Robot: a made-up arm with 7 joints.
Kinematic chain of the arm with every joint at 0, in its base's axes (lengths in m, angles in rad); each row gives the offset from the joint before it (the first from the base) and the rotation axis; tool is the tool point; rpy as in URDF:
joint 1: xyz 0 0 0.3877 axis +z
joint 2: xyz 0 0 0 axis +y
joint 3: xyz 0 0 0.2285 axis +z
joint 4: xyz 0.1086 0 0 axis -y
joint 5: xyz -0.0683 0 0.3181 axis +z
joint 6: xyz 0 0 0 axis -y
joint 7: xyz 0.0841 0 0 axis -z
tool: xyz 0 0 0 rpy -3.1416 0 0
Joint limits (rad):
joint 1: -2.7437..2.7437
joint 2: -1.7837..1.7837
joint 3: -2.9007..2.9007
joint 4: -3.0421..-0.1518
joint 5: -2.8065..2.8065
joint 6: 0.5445..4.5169
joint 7: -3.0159..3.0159
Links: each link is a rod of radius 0.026 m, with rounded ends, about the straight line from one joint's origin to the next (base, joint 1, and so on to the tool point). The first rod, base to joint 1, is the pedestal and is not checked.
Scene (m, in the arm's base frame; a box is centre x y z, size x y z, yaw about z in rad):
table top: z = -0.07
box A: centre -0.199 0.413 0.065 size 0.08 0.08 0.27 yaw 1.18
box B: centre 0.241 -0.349 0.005 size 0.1 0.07 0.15 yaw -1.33
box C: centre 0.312 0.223 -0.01 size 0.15 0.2 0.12 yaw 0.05
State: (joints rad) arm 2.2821 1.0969 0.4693 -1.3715 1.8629 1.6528 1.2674
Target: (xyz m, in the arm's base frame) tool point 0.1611 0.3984 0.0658
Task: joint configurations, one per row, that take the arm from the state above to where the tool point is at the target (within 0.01 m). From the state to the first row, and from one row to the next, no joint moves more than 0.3 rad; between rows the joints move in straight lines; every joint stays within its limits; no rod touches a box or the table.
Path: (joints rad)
1: 2.3560 0.9435 0.3268 -1.2624 1.5693 1.8752 1.2444
2: 2.4299 0.7900 0.1844 -1.1532 1.2757 2.0975 1.2214
3: 2.5038 0.6366 0.0419 -1.0441 0.9821 2.3199 1.1983
4: 2.2883 0.7385 -0.0527 -1.2488 1.2082 2.2032 1.2156
5: 2.0727 0.8405 -0.1473 -1.4536 1.4343 2.0864 1.2329
6: 1.8571 0.9424 -0.2420 -1.6583 1.6604 1.9697 1.2501
7: 1.6415 1.0444 -0.3366 -1.8631 1.8865 1.8530 1.2674

